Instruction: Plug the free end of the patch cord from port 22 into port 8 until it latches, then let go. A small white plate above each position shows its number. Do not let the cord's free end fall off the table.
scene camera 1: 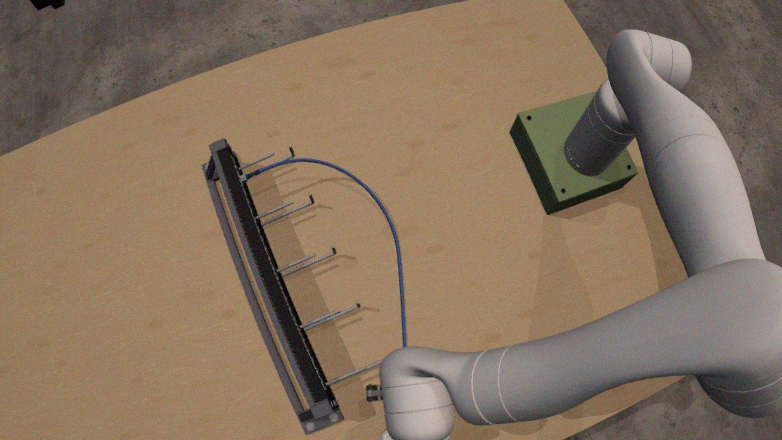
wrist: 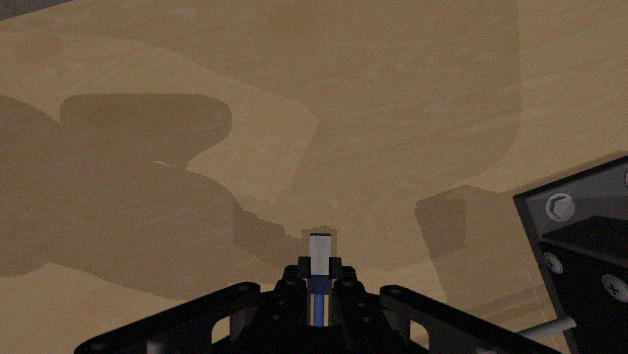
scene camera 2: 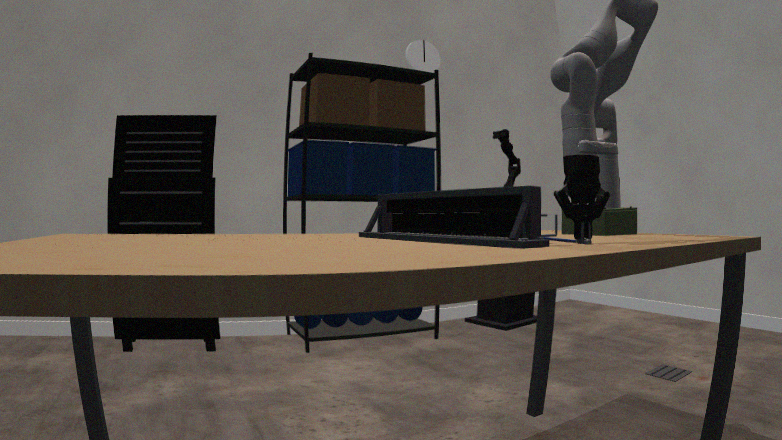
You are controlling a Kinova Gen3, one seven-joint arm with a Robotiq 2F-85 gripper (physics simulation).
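Seen in the pictures: gripper, fingertip midpoint: (wrist: 319, 273) (scene camera 2: 583, 242); arm's base, origin of the base link: (scene camera 1: 587, 152) (scene camera 2: 606, 208).
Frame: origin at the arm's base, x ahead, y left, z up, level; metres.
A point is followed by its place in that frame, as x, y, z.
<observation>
My gripper (scene camera 2: 584, 239) {0.469, 0.218, -0.075} (wrist: 319, 273) {0.469, 0.218, -0.075} is shut on the cord's free plug, with its fingertips low at the table top. The clear plug (wrist: 320, 248) {0.475, 0.233, -0.069} with its blue boot points away from the palm between the fingers in the wrist view. The blue cord (scene camera 1: 400, 273) {0.392, 0.035, -0.072} (wrist: 318, 310) {0.462, 0.201, -0.071} arcs from the panel's upper end in scene camera 1 and passes under my arm. Its other end (scene camera 1: 248, 176) {0.561, -0.209, 0.005} sits in a port there. The black patch panel (scene camera 1: 264, 262) {0.586, -0.053, 0.021} (scene camera 2: 459, 192) {0.611, 0.014, 0.017} (wrist: 595, 320) {0.581, 0.164, -0.045} stands beside the gripper. Port 8 and the number plates cannot be made out. The arm hides the fingers in scene camera 1.
Several thin metal cord guides (scene camera 1: 334, 250) {0.477, -0.042, -0.041} stick out from the panel's port side; one rod (wrist: 550, 327) {0.569, 0.157, -0.060} is near the gripper's right. The panel's bolted end foot (scene camera 1: 321, 422) {0.621, 0.210, -0.066} is close by. The green base block (scene camera 1: 552, 147) {0.057, -0.037, -0.002} carries the arm. The table's edge (scene camera 2: 667, 254) {0.460, 0.407, -0.090} runs behind the panel.
</observation>
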